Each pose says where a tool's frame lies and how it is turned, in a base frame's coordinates. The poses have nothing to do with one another.
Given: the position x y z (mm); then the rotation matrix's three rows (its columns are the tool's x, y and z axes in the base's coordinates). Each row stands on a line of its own.
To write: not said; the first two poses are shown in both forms.
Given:
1:
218, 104, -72
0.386, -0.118, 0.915
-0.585, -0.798, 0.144
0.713, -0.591, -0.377
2:
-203, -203, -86
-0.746, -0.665, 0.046
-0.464, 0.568, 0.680
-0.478, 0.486, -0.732
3:
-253, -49, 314
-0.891, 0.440, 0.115
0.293, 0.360, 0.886
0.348, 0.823, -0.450
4:
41, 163, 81
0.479, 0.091, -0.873
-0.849, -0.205, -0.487
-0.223, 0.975, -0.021
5:
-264, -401, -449
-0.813, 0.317, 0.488
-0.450, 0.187, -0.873
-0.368, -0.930, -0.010
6:
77, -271, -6
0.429, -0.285, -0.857
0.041, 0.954, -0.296
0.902, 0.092, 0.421
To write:
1:
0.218, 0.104, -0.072
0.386, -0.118, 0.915
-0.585, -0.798, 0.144
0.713, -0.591, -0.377

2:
-0.203, -0.203, -0.086
-0.746, -0.665, 0.046
-0.464, 0.568, 0.680
-0.478, 0.486, -0.732

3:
-0.253, -0.049, 0.314
-0.891, 0.440, 0.115
0.293, 0.360, 0.886
0.348, 0.823, -0.450

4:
0.041, 0.163, 0.081
0.479, 0.091, -0.873
-0.849, -0.205, -0.487
-0.223, 0.975, -0.021

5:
-0.264, -0.401, -0.449
-0.813, 0.317, 0.488
-0.450, 0.187, -0.873
-0.368, -0.930, -0.010

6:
0.077, -0.271, -0.006
0.429, -0.285, -0.857
0.041, 0.954, -0.296
0.902, 0.092, 0.421

